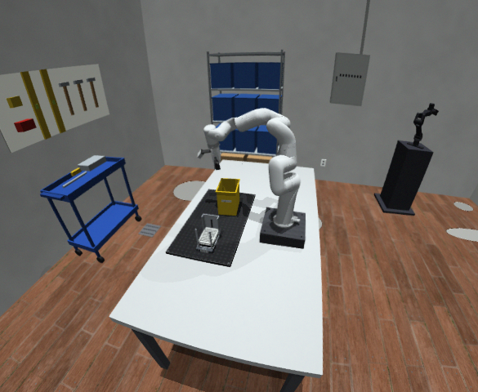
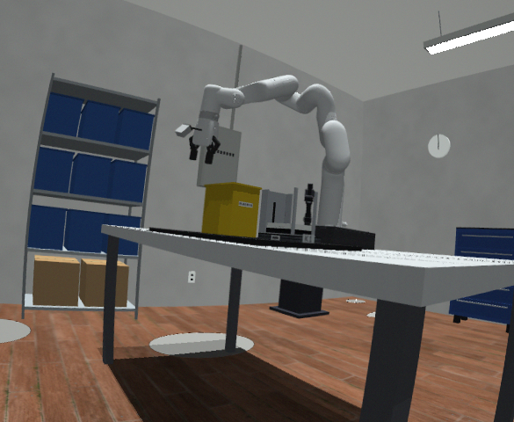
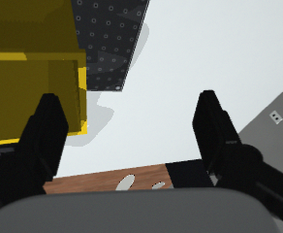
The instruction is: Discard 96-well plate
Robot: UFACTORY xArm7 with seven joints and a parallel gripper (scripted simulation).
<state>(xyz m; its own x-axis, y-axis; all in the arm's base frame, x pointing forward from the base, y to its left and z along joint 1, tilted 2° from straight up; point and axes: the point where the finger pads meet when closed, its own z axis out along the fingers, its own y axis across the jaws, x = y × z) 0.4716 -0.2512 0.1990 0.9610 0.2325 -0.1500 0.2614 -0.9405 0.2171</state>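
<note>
My gripper is now 6 cm past the white 96-well plate, 44 cm to the right of it and 24 cm above it. From my hand the other things lie so: yellow plastics bin W1 (9 cm behind, 10 cm to the left, 19 cm below).
</note>
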